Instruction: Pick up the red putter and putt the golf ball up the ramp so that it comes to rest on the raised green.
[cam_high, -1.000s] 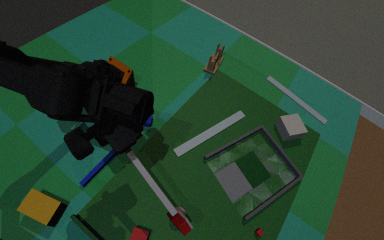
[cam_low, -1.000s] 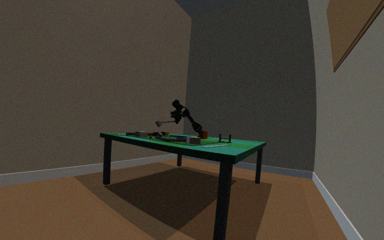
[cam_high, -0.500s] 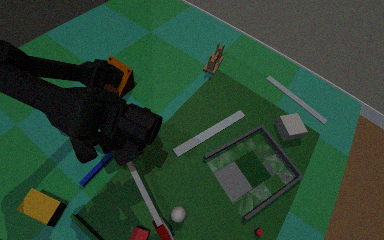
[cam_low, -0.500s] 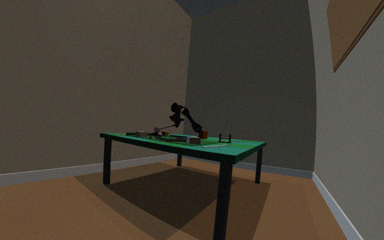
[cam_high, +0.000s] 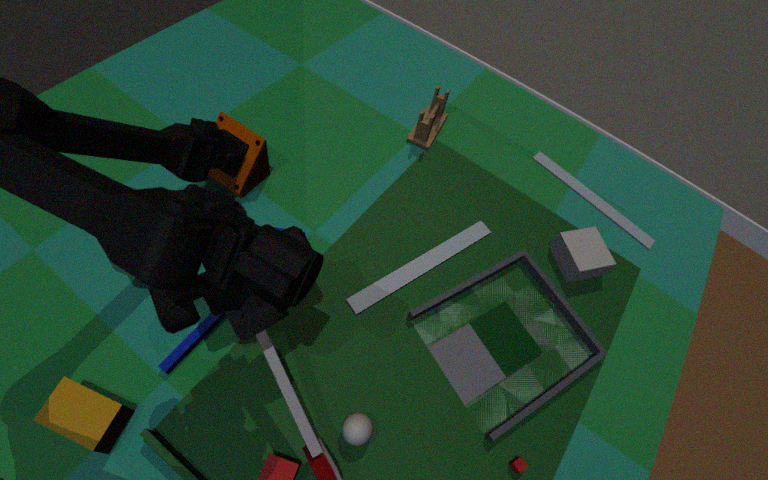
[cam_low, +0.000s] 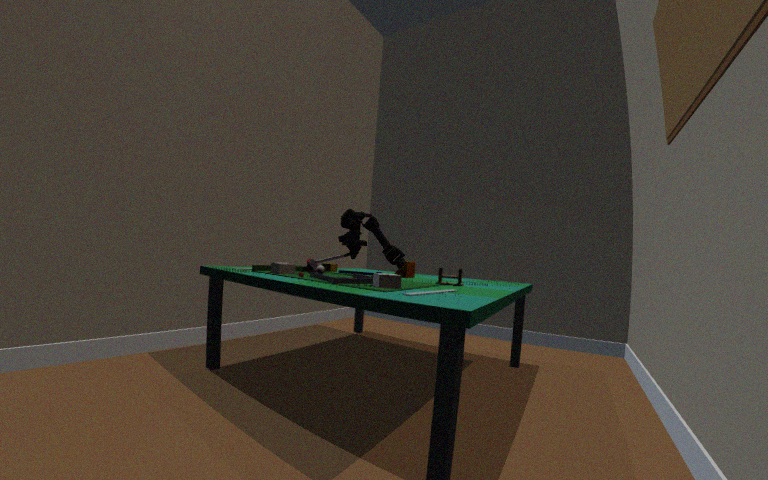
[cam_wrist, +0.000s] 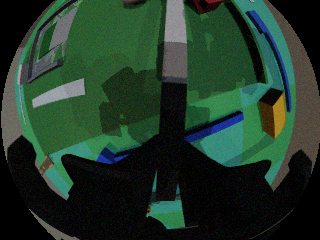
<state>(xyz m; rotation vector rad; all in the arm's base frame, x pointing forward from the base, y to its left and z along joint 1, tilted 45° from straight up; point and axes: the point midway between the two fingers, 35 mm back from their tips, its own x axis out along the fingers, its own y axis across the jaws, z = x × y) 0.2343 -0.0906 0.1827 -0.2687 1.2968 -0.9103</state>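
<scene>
Now: gripper tip 110 mm short of the red putter, 50 mm to the left of it and 10 mm above it. From my gripper tip the other things lie so: white golf ball: 210 mm ahead, 60 mm below, 30 mm to the right; yellow block: 230 mm to the right, 80 mm behind, 60 mm below; wooden stand: 540 mm to the left, 50 mm below, 20 mm behind.
</scene>
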